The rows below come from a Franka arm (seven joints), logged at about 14 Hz.
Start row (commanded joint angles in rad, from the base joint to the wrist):
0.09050, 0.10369, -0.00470, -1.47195, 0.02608, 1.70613, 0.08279
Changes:
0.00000, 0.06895, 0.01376, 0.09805, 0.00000, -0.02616, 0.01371
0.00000, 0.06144, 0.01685, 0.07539, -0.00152, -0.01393, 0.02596
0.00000, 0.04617, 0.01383, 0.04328, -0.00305, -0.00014, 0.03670
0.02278, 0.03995, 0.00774, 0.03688, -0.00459, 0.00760, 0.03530
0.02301, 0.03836, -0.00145, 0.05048, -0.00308, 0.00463, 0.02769
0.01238, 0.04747, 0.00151, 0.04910, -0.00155, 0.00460, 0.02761
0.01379, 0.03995, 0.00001, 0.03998, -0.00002, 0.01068, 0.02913
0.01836, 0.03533, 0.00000, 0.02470, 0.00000, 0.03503, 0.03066
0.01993, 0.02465, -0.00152, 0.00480, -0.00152, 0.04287, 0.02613
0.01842, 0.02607, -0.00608, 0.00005, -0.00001, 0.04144, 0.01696
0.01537, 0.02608, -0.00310, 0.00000, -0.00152, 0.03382, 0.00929
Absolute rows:
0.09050, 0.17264, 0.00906, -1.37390, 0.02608, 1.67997, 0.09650
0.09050, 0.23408, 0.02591, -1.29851, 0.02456, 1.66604, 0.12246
0.09050, 0.28025, 0.03974, -1.25523, 0.02151, 1.66590, 0.15916
0.11328, 0.32020, 0.04748, -1.21835, 0.01692, 1.67350, 0.19446
0.13629, 0.35856, 0.04603, -1.16787, 0.01384, 1.67813, 0.22215
0.14867, 0.40603, 0.04754, -1.11877, 0.01229, 1.68273, 0.24976
0.16246, 0.44598, 0.04755, -1.07879, 0.01227, 1.69341, 0.27889
0.18082, 0.48131, 0.04755, -1.05409, 0.01227, 1.72844, 0.30955
0.20075, 0.50596, 0.04603, -1.04929, 0.01075, 1.77131, 0.33568
0.21917, 0.53203, 0.03995, -1.04924, 0.01074, 1.81275, 0.35264
0.23454, 0.55811, 0.03685, -1.04924, 0.00922, 1.84657, 0.36193

